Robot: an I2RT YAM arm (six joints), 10 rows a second.
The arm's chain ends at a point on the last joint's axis. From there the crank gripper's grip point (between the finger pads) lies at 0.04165 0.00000 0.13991 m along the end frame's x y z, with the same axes.
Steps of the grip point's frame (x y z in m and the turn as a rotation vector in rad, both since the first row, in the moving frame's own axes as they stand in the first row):
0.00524 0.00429 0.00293 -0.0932 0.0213 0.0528
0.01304 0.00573 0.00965 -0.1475 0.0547 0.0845
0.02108 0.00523 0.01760 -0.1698 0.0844 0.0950
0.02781 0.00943 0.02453 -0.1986 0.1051 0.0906
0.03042 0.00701 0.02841 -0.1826 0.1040 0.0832
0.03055 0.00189 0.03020 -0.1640 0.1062 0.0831
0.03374 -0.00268 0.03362 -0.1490 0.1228 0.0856
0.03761 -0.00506 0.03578 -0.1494 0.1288 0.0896
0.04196 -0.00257 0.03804 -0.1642 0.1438 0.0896
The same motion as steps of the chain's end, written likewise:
0.00268 -0.01096 0.00456 -0.0932 0.0213 0.0528
0.00651 -0.01845 0.01390 -0.1475 0.0547 0.0845
0.01082 -0.02254 0.02393 -0.1698 0.0844 0.0950
0.01490 -0.02205 0.03275 -0.1986 0.1051 0.0906
0.01742 -0.02197 0.03610 -0.1826 0.1040 0.0832
0.01713 -0.02457 0.03753 -0.1640 0.1062 0.0831
0.01804 -0.02726 0.04156 -0.1490 0.1228 0.0856
0.02117 -0.02991 0.04409 -0.1494 0.1288 0.0896
0.02365 -0.02944 0.04760 -0.1642 0.1438 0.0896

